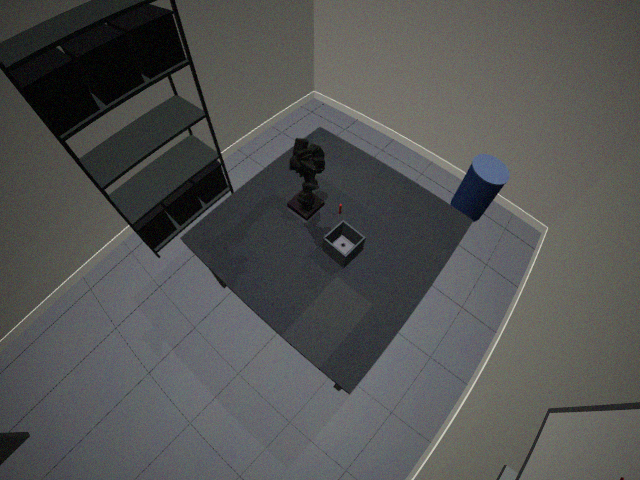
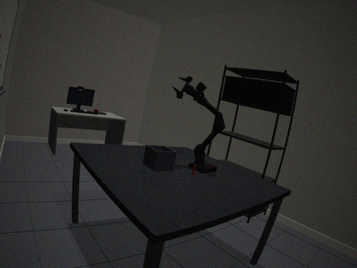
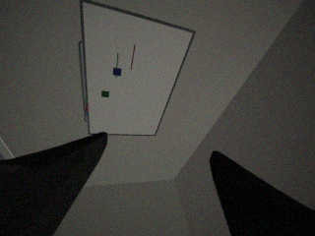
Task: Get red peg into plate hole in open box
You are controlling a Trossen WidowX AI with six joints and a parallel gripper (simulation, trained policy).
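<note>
Right now the red peg is 130 mm behind my gripper tip, 280 mm to the left of it and 580 mm below it. From my gripper tip the other things lie so: plate 70 mm ahead, 130 mm to the left, 570 mm below.
</note>
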